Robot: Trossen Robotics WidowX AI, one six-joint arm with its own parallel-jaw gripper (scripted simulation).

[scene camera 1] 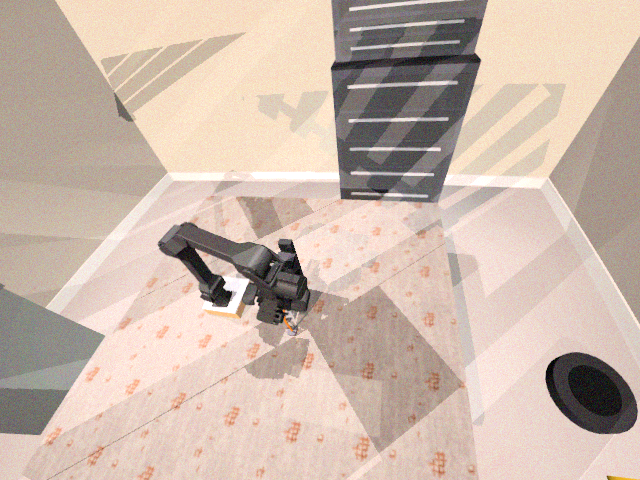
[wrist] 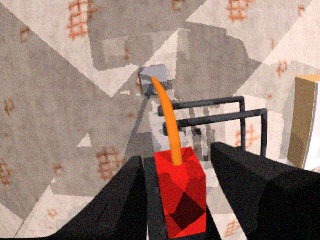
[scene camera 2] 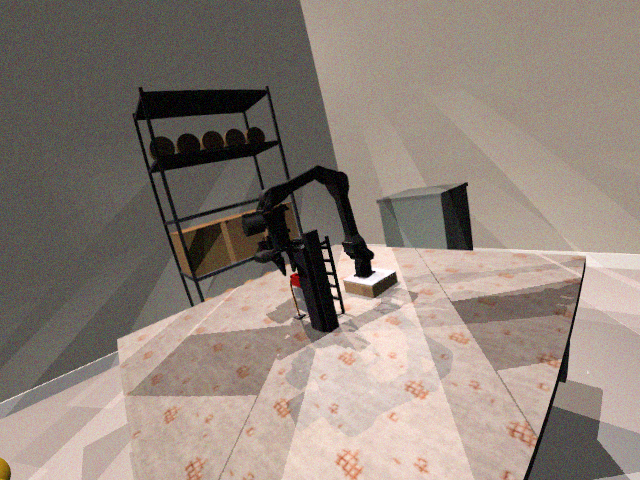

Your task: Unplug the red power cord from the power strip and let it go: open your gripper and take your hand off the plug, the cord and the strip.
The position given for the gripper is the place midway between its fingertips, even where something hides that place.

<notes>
In view: the gripper (scene camera 1: 283, 309).
The gripper shows as well in the wrist view (wrist: 176, 158) and in scene camera 2 (scene camera 2: 289, 273).
</notes>
